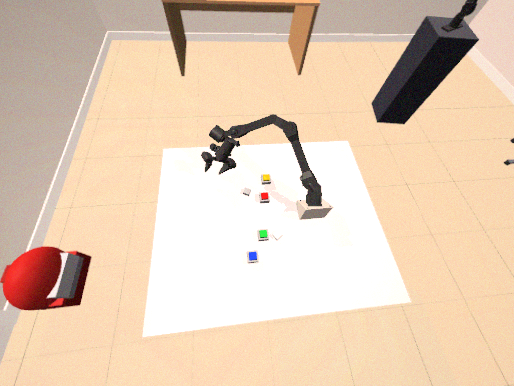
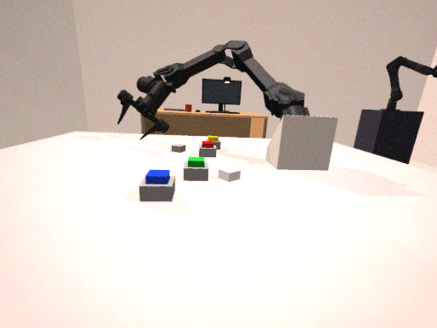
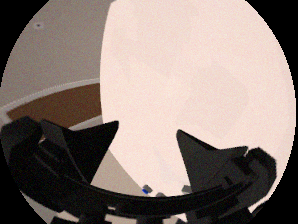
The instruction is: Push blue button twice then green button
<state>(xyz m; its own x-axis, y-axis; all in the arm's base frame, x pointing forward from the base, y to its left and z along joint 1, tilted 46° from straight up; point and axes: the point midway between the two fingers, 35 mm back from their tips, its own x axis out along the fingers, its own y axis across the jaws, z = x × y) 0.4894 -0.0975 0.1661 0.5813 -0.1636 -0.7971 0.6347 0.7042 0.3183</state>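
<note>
The blue button lies 23 cm behind my gripper tip and 41 cm to the left of it. Also, from my gripper tip: small grey block: 19 cm behind, 8 cm to the left, 3 cm below; red button: 28 cm behind, 11 cm to the left; yellow button: 28 cm behind.
</note>
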